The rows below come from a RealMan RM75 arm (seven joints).
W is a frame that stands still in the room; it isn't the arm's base.
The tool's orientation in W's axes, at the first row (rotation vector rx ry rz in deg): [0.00 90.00 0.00]
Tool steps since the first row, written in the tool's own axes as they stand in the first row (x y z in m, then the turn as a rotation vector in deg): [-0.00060 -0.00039 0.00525 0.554 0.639 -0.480]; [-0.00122 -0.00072 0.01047 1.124 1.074 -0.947]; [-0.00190 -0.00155 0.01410 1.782 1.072 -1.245]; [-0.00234 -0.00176 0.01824 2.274 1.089 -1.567]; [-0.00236 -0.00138 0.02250 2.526 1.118 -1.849]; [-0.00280 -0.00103 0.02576 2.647 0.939 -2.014]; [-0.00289 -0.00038 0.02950 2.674 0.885 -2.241]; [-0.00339 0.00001 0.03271 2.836 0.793 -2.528]
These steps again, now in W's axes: [0.00525 -0.00039 0.00060 -0.480 0.639 -0.554]; [0.01047 -0.00072 0.00122 -0.947 1.074 -1.124]; [0.01410 -0.00155 0.00190 -1.245 1.072 -1.782]; [0.01824 -0.00176 0.00234 -1.567 1.089 -2.274]; [0.02250 -0.00138 0.00236 -1.849 1.118 -2.526]; [0.02576 -0.00103 0.00280 -2.014 0.939 -2.647]; [0.02950 -0.00038 0.00289 -2.241 0.885 -2.674]; [0.03271 0.00001 0.00339 -2.528 0.793 -2.836]
